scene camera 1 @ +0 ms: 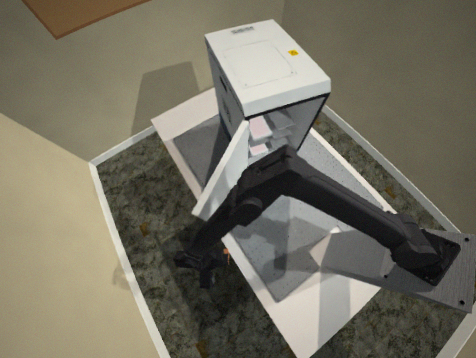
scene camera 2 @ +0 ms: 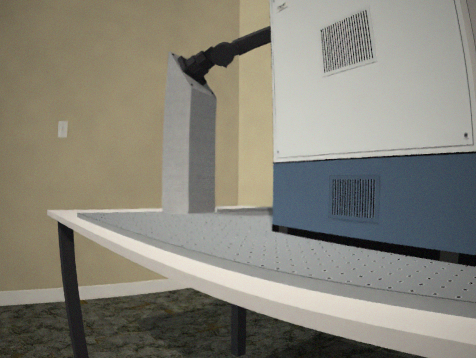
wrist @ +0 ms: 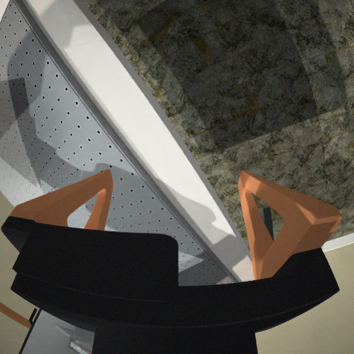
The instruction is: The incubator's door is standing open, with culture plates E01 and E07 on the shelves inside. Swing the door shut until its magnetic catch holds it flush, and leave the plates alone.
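Frame: origin at the arm's base, x ahead, y left, z up, level; centimetres.
Seen in the pictures: gripper, fingertip midpoint: [scene camera 1: 219, 254]; arm's base, origin of the base link: [scene camera 1: 428, 257] [scene camera 2: 190, 71].
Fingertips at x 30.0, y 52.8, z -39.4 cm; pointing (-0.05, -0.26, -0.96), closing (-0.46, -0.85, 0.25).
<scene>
Offsets run from my fingertips to a thing's top centre. "spot": to the spot under its first point. Level surfaces: height alone.
The white incubator [scene camera 1: 265, 60] [scene camera 2: 310, 115] has its front open. Its white door @[spot: dx +18.0, dy -17.6, dz +42.2 cm] [scene camera 1: 224, 170] stands swung outward on the left side of the opening, apart from the front except at the hinge. Two pinkish plates @[dx +38.0, dy -42.5, dz +25.4 cm] [scene camera 1: 260, 127] @[dx +38.0, dy -42.5, dz +11.2 cm] [scene camera 1: 258, 149] lie on the shelves inside; their labels cannot be read. My gripper [scene camera 1: 225, 257] [wrist: 175, 176] is open and empty, over the floor side of the table's long edge, beyond and below the door's free edge in scene camera 1. The forearm crosses in front of the door's lower outer part, and any contact there is hidden.
The table [scene camera 1: 300, 320] [scene camera 2: 125, 250] [wrist: 130, 110] carries a perforated grey board @[dz -7.9 cm] [scene camera 1: 340, 165] [scene camera 2: 240, 245] [wrist: 75, 120]. My arm stands on a tall grey pedestal [scene camera 2: 189, 150] and reaches across the front of the incubator. Walls surround the table.
</scene>
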